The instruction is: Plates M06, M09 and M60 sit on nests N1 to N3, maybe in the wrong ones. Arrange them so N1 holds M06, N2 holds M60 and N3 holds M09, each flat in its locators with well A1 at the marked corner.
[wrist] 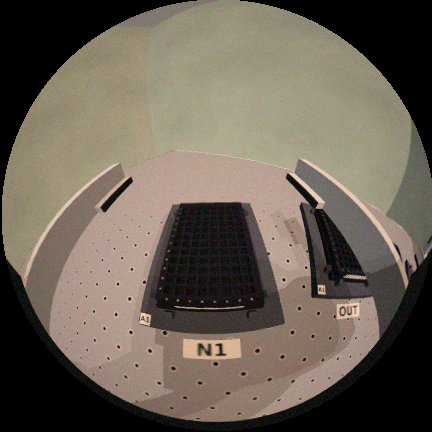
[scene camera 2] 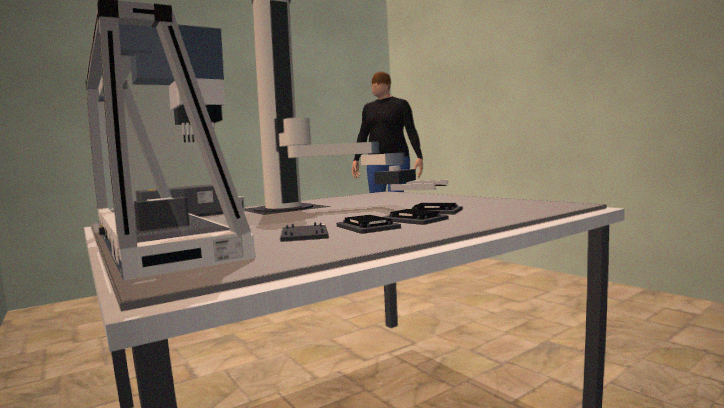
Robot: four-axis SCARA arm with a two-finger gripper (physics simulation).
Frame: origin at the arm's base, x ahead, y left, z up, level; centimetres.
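Where they show: gripper, fingertip midpoint: [wrist: 206,163] [scene camera 2: 441,184].
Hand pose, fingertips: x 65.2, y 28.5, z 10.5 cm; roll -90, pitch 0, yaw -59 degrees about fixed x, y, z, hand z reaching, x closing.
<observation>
After its pixels a point has its place.
Black plate M06 [scene camera 2: 437,205] @[x 66.7, y 24.9, z 3.9 cm] [wrist: 210,255] @[x 61.7, y 26.2, z 3.9 cm] lies flat on nest N1 [wrist: 215,323] @[x 57.0, y 23.1, z 2.5 cm], its lettered near-left corner at the A1 mark; its label strip is too small to read. My gripper [scene camera 2: 440,184] @[x 65.2, y 28.5, z 10.5 cm] [wrist: 206,163] @[x 65.2, y 28.5, z 10.5 cm] is open and empty above N1, one finger out to each side of the plate. A second black plate [scene camera 2: 408,212] @[x 71.4, y 8.4, z 3.8 cm] [wrist: 345,252] @[x 68.2, y 11.8, z 3.9 cm] sits on the OUT nest [wrist: 342,291] @[x 63.8, y 11.3, z 2.5 cm], partly behind the right finger. A third black plate [scene camera 2: 368,220] @[x 74.7, y -8.6, z 3.8 cm] sits on a nest further left in the scene view. A bare nest [scene camera 2: 303,234] @[x 73.2, y -27.6, z 2.5 cm] with upright locators follows it. Which of these are N2 and N3 cannot be read.
A framed instrument [scene camera 2: 187,257] @[x 85.0, y -58.7, z 3.7 cm] with a hanging multi-tip head stands at the left end of the table [scene camera 2: 506,215] @[x 88.1, y 33.1, z 1.3 cm]. The arm's white column [scene camera 2: 263,106] @[x 2.6, y -7.0, z 43.4 cm] rises behind the nests. A person [scene camera 2: 387,119] in a black top stands behind the table, beyond the arm.
</observation>
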